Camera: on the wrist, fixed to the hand. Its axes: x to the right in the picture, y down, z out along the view.
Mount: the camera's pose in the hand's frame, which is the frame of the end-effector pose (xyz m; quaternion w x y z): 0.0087 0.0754 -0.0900 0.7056 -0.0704 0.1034 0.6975
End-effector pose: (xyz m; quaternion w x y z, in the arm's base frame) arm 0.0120 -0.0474 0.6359 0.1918 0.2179 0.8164 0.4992
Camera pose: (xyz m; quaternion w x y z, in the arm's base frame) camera -0.0306 -0.0778 0.7414 0.2819 -0.6581 -0.4088 -0.5660
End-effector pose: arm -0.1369 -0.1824 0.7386 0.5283 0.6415 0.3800 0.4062
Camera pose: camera -0.2122 -0.1527 0.8241 0.0953 0.6385 -0.1533 0.7482
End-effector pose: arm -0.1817 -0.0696 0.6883 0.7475 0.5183 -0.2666 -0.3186
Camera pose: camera -0.0953 -0.0021 0.7313 0.8137 0.1601 -0.4499 0.3314
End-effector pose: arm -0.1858 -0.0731 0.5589 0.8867 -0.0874 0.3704 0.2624
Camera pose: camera -0.2757 -0.0372 0.4918 0.3982 0.1071 0.3955 0.8207
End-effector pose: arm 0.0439 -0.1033 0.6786 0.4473 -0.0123 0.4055 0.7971
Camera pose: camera -0.0467 -0.1768 0.6628 0.2831 -0.1602 -0.2848 -0.9017
